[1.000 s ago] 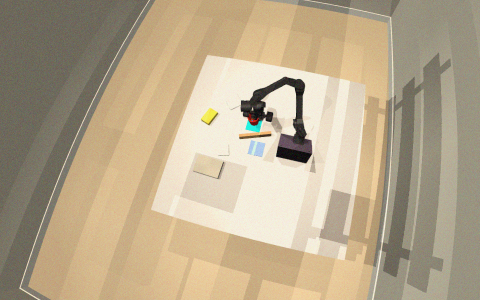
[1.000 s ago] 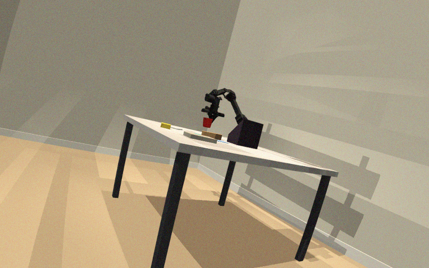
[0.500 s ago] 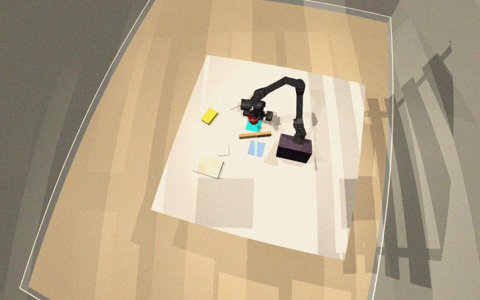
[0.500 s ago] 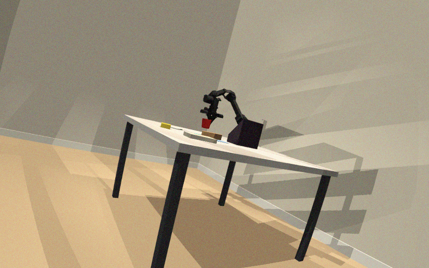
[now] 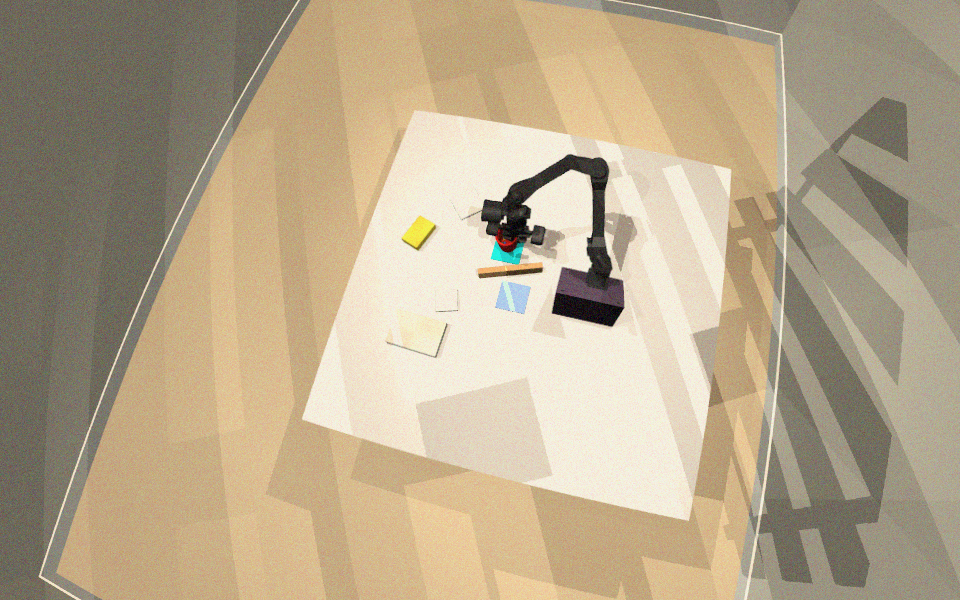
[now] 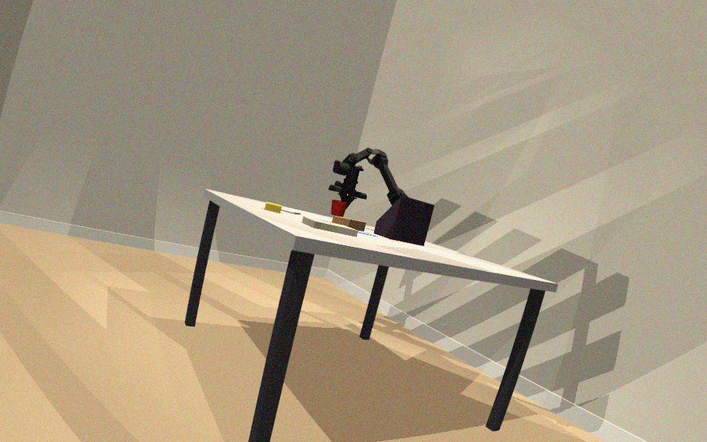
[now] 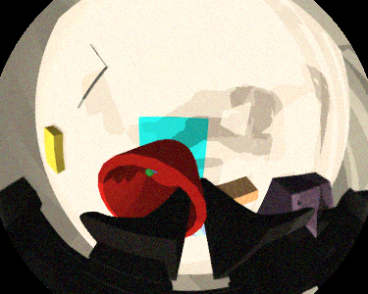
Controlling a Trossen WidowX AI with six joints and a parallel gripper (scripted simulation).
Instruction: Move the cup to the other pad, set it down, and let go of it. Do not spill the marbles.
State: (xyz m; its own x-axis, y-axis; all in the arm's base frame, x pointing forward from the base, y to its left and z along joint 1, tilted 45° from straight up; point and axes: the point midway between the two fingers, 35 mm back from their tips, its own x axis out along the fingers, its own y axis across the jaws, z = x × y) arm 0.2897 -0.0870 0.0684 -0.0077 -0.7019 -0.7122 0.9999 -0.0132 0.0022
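The cyan pad lies 3 cm ahead of my gripper tip and 9 cm below it. Also, from my gripper tip: red cup 3 cm ahead; light blue pad 3 cm behind, 17 cm to the left, 9 cm below; wooden bar 8 cm to the left, 7 cm below.
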